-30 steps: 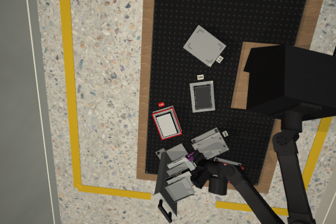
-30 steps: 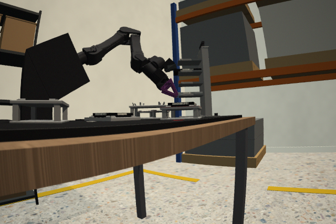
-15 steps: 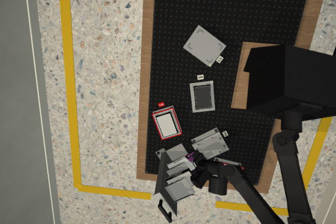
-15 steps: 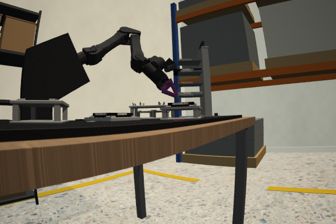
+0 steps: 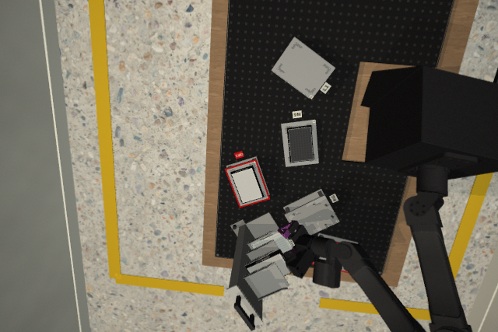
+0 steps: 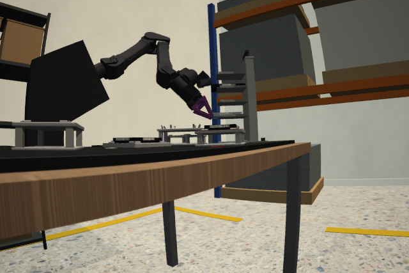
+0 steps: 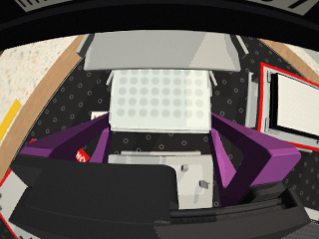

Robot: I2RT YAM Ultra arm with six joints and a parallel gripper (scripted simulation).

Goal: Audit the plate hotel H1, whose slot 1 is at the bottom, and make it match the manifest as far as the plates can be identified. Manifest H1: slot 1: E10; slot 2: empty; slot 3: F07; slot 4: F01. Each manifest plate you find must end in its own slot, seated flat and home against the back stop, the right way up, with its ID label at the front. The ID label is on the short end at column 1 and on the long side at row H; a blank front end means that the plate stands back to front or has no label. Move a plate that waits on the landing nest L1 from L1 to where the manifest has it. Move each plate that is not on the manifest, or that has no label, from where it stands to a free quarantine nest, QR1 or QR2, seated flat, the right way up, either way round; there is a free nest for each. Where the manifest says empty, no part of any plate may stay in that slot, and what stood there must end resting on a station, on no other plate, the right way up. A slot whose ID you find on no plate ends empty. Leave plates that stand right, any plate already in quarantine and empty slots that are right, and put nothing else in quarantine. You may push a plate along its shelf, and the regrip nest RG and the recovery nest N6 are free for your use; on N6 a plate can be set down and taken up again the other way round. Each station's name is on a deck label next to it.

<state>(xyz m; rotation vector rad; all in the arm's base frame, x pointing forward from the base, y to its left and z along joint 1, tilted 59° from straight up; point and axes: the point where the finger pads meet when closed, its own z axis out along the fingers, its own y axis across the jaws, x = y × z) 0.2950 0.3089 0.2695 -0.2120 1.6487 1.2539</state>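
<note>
Right now my hand is 4 cm to the right of the white well plate and 4 cm short of it. The rest, counted from my hand: regrip nest RG: 9 cm behind, 7 cm to the right, 5 cm below; then H1 deck label: 11 cm below, 9 cm to the left, 5 cm behind; then plate hotel H1: 12 cm ahead, 10 cm to the left, 5 cm above.
</note>
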